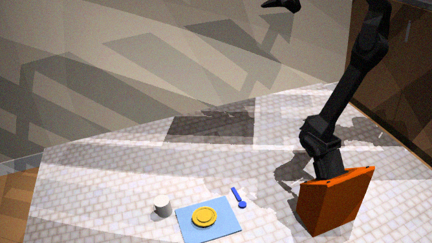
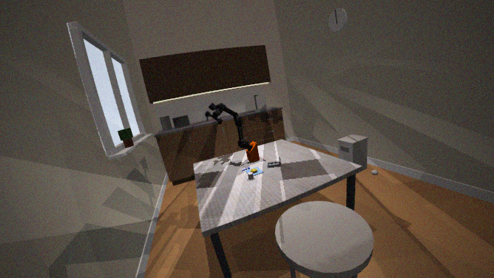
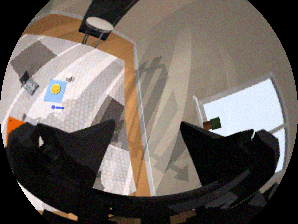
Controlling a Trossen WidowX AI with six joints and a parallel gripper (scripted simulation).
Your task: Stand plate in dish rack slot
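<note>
My gripper tip is now 49 cm above the yellow plate, 28 cm to the right of it and 26 cm short of it. The rest, counted from my gripper tip: blue spoon 50 cm below, 24 cm to the left, 15 cm ahead; light blue mat 50 cm below, 28 cm to the left, 26 cm ahead; cup 48 cm below, 37 cm ahead, 22 cm to the left.
</note>
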